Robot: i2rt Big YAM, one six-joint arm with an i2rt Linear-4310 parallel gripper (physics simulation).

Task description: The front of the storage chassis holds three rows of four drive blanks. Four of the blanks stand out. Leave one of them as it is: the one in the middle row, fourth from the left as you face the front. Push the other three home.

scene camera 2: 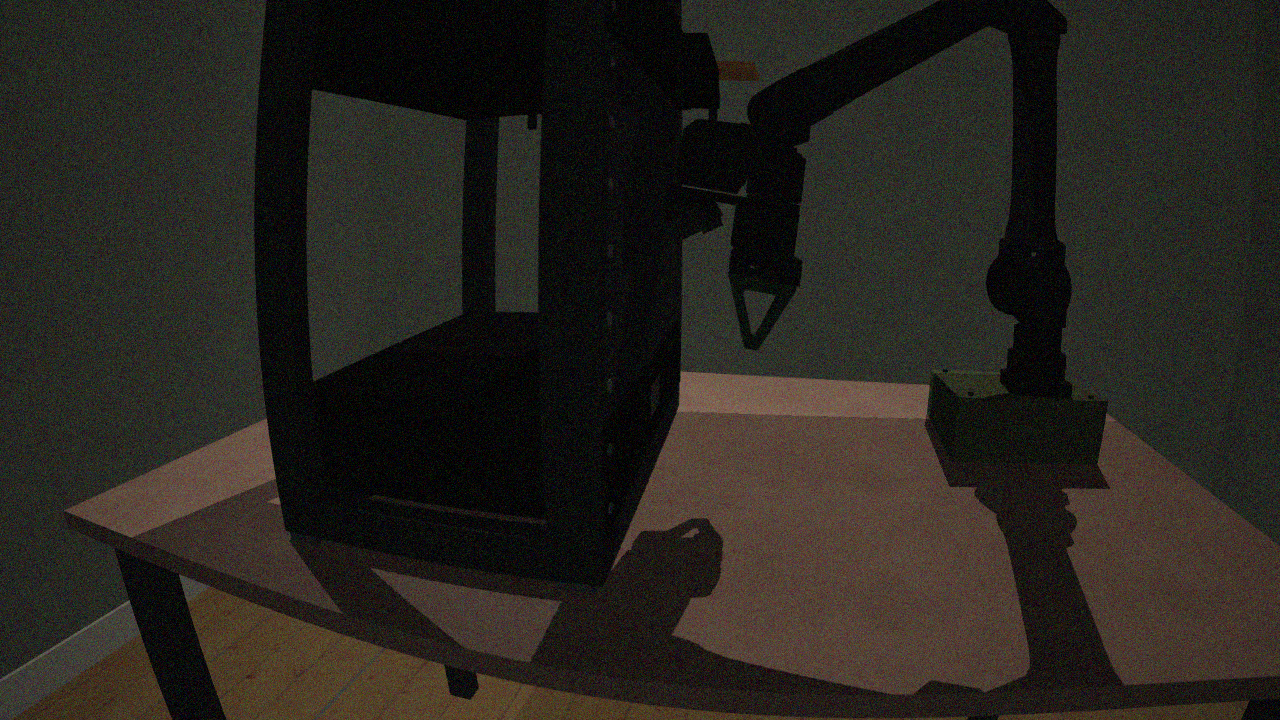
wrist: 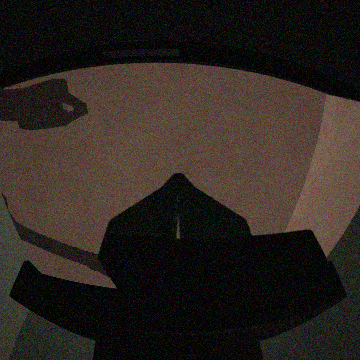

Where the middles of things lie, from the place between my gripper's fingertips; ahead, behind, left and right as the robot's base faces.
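Scene:
I find the dark rack [scene camera 2: 560, 414] 70 mm to the left of my hand and 210 mm ahead of it, and the rack is also 170 mm above it.

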